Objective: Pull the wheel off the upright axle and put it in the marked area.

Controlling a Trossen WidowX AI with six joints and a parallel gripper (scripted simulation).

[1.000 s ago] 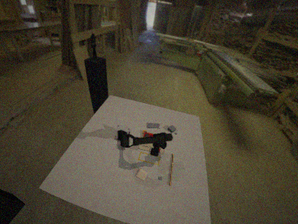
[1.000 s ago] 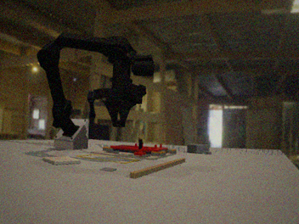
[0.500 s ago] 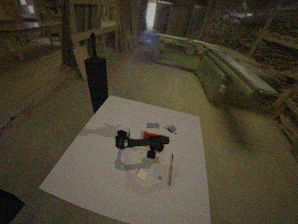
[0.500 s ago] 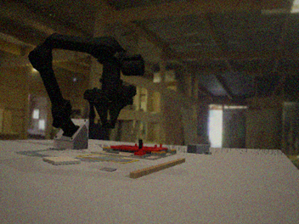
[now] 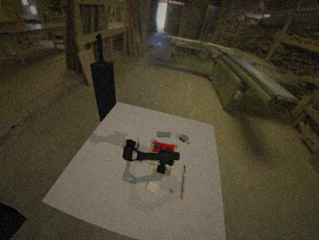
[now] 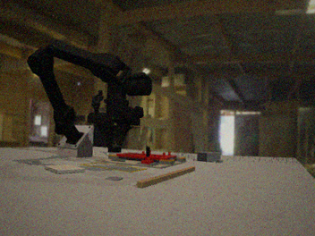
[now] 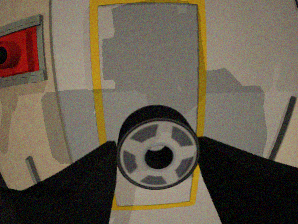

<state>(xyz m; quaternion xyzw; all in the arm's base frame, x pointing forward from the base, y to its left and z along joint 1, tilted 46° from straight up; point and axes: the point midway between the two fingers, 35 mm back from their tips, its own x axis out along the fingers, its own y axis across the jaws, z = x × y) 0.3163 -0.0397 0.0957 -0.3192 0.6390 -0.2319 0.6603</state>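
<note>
The axle lies 50 mm ahead of my gripper tip, 110 mm to the left of it and 20 mm below it. From my gripper tip the other things lie so: flat tan tile 10 mm behind, 170 mm to the right, 50 mm below; then wheel right at my gripper tip; then wooden stick 210 mm ahead, 30 mm to the right, 50 mm below.
</note>
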